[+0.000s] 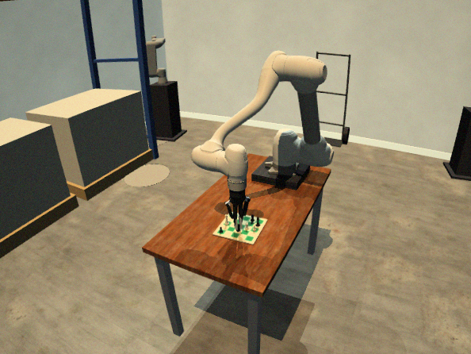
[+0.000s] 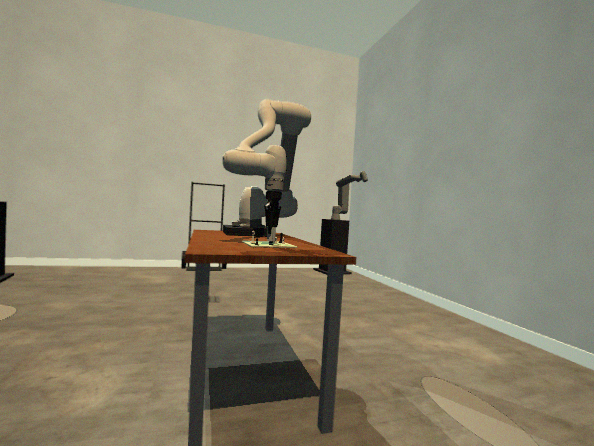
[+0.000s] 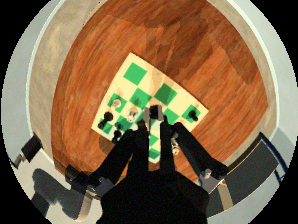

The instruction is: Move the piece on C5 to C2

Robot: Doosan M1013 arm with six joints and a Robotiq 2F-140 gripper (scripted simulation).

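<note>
The black piece lies 3 cm below my hand. From my hand the other things lie so: white piece 8 cm to the right, 4 cm behind, 2 cm below; chessboard 5 cm below, 4 cm behind.
</note>
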